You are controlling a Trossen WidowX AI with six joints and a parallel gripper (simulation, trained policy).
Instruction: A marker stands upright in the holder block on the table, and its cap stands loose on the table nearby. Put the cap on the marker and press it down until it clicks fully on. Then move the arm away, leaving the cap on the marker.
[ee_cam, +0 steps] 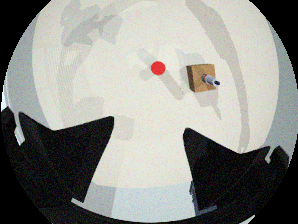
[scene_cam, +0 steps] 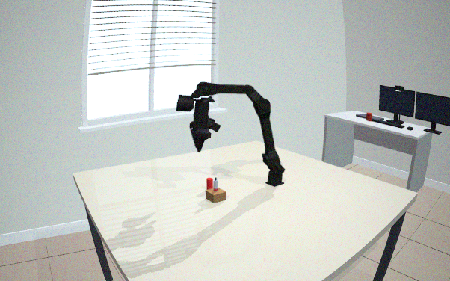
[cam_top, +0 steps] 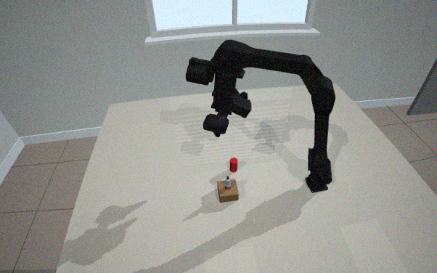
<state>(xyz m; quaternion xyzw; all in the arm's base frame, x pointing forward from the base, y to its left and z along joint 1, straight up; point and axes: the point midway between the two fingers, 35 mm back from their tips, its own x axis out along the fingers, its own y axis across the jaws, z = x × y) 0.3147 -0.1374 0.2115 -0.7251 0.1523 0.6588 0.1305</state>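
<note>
The red cap lies 40 mm behind my gripper tip, 20 mm to the left of it and 150 mm below it. Round my gripper tip: holder block 120 mm to the left, 160 mm below.
</note>
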